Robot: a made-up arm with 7 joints. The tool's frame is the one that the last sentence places.
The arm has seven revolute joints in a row. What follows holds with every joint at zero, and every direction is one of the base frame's.
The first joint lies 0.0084 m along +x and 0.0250 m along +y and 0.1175 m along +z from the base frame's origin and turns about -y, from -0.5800 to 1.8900 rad.
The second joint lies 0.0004 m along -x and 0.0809 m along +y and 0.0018 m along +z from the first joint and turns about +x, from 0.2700 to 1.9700 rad.
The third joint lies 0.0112 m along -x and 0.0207 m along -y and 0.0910 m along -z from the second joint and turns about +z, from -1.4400 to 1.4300 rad.
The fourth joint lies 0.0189 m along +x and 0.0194 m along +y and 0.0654 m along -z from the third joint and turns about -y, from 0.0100 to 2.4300 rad.
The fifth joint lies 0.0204 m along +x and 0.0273 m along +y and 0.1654 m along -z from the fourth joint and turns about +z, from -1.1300 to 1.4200 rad.
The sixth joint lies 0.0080 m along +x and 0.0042 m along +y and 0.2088 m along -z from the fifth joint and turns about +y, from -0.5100 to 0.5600 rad.
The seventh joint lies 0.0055 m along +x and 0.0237 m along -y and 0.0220 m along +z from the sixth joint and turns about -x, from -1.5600 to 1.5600 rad.
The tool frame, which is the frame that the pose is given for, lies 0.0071 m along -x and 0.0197 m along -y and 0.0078 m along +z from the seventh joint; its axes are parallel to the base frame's.
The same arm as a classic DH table. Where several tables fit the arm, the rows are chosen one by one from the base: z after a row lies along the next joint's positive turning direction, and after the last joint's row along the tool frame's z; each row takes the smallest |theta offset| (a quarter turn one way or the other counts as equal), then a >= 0, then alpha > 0; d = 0 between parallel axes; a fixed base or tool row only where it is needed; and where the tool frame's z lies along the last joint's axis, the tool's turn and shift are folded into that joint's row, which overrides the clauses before.
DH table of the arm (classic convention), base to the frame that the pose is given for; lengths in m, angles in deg. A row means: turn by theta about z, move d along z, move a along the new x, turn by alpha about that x. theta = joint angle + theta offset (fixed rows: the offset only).
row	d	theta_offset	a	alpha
base (fixed)	0.1175	0	0.0084	90
joint 1	-0.1059	90	0.0018	90
joint 2	-0.0116	90	0.0207	90
joint 3	-0.1564	90	0.0189	90
joint 4	-0.0467	0	0.0204	-90
joint 5	-0.3742	0	0.008	-90
joint 6	-0.0195	-90	0.022	90
joint 7	0.0016	-90	0.0197	-90
tool (fixed)	0.0078	90	0	0
Joint limits (deg, base to tool): -33.23..108.29 15.47..112.87 -82.51..81.93 0.57..139.23 -64.74..81.36 -29.22..32.09 -89.38..89.38

